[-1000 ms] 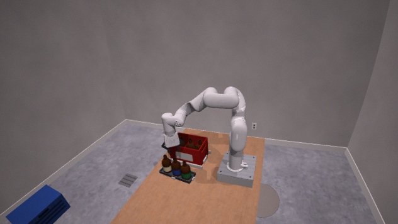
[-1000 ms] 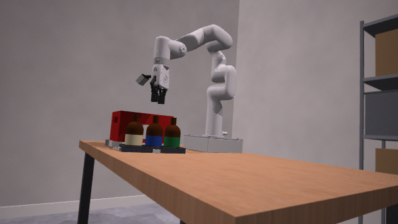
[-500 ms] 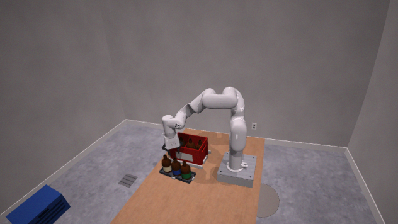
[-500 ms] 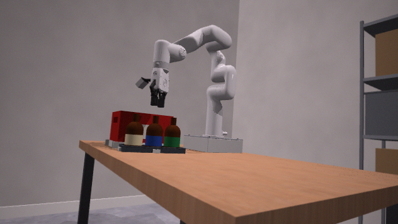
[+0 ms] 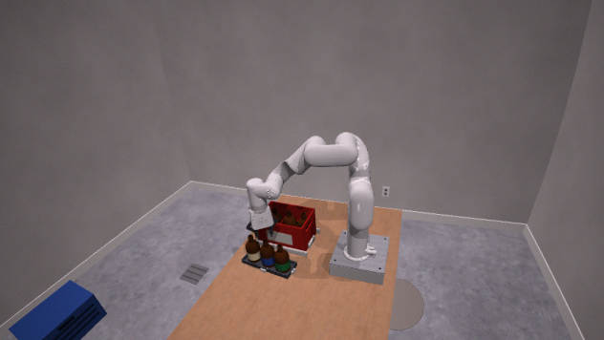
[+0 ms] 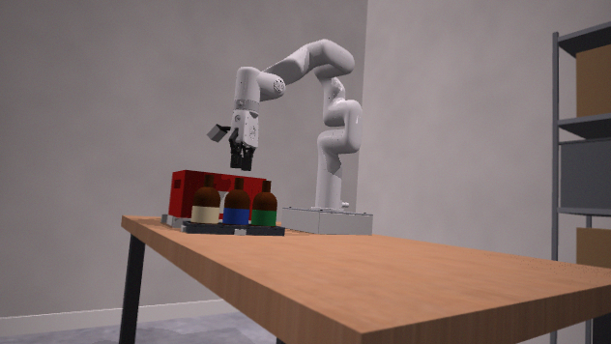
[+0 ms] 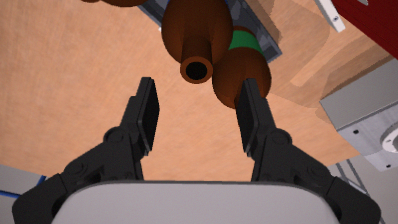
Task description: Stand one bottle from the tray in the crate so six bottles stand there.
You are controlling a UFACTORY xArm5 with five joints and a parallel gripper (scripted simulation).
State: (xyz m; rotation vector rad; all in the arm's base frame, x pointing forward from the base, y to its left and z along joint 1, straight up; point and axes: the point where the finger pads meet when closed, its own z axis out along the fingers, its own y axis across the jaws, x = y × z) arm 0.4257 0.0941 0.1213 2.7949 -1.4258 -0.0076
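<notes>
Right now my hand is 190 mm above the dark tray. Round my hand: red crate (20 mm behind, 210 mm to the right, 120 mm below).
</notes>
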